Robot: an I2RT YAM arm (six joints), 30 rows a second.
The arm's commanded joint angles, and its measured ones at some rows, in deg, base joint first. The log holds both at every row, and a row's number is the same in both.
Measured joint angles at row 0:
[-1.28, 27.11, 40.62, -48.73, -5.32, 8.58]
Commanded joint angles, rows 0 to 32:
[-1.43, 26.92, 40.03, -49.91, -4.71, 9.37]
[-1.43, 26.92, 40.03, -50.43, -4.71, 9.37]
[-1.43, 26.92, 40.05, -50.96, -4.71, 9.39]
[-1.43, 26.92, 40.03, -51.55, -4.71, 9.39]
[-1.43, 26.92, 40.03, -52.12, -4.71, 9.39]
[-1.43, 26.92, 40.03, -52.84, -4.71, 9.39]
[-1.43, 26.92, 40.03, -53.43, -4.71, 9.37]
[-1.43, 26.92, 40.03, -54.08, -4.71, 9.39]
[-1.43, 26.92, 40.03, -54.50, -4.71, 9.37]
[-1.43, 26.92, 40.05, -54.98, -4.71, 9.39]
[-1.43, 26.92, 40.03, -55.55, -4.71, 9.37]
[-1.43, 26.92, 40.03, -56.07, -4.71, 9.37]
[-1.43, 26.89, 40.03, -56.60, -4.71, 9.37]
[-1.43, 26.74, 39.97, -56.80, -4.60, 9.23]
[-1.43, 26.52, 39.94, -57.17, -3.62, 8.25]
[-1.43, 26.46, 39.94, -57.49, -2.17, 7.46]
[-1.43, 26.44, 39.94, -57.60, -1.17, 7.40]
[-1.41, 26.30, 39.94, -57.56, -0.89, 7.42]
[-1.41, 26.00, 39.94, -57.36, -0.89, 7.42]
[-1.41, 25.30, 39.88, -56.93, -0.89, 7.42]
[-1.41, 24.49, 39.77, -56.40, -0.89, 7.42]
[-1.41, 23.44, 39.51, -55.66, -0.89, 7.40]
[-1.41, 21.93, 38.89, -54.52, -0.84, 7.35]
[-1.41, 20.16, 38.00, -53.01, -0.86, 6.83]
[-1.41, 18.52, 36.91, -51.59, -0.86, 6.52]
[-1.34, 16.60, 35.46, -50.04, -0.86, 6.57]
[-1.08, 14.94, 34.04, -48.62, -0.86, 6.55]
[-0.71, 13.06, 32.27, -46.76, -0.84, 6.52]
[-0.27, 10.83, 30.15, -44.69, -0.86, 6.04]
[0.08, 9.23, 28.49, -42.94, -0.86, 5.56]
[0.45, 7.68, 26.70, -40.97, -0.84, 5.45]
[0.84, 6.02, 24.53, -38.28, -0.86, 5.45]
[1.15, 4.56, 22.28, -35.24, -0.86, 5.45]
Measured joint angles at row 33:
[0.08, 7.60, 26.28, -38.33, -1.41, 6.72]
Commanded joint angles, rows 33 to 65:
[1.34, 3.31, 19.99, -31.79, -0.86, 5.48]
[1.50, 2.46, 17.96, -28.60, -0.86, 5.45]
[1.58, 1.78, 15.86, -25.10, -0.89, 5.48]
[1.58, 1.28, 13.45, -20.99, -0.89, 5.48]
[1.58, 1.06, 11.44, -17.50, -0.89, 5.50]
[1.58, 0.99, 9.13, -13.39, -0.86, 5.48]
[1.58, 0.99, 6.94, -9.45, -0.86, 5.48]
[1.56, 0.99, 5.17, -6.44, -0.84, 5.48]
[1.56, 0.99, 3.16, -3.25, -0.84, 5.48]
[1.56, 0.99, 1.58, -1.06, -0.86, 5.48]
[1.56, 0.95, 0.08, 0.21, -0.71, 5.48]
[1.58, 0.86, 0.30, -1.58, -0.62, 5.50]
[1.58, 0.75, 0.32, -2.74, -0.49, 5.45]
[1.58, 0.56, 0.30, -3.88, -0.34, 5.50]
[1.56, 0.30, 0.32, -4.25, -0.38, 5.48]
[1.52, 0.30, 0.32, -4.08, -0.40, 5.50]
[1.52, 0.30, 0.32, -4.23, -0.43, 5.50]
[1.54, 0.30, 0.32, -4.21, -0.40, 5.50]
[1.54, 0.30, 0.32, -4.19, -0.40, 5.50]
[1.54, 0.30, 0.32, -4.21, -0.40, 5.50]
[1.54, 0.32, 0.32, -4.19, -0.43, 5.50]
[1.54, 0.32, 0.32, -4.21, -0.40, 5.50]
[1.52, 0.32, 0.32, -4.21, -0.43, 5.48]
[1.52, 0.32, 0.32, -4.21, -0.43, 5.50]
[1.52, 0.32, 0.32, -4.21, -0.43, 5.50]
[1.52, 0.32, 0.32, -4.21, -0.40, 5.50]
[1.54, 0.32, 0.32, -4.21, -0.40, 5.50]
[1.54, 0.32, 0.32, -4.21, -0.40, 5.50]
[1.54, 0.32, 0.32, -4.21, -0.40, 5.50]
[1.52, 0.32, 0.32, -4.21, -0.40, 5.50]
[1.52, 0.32, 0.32, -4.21, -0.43, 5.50]
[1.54, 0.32, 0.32, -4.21, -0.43, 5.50]
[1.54, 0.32, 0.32, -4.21, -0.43, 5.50]
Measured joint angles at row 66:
[0.67, 0.84, 0.38, -3.97, -1.04, 5.82]
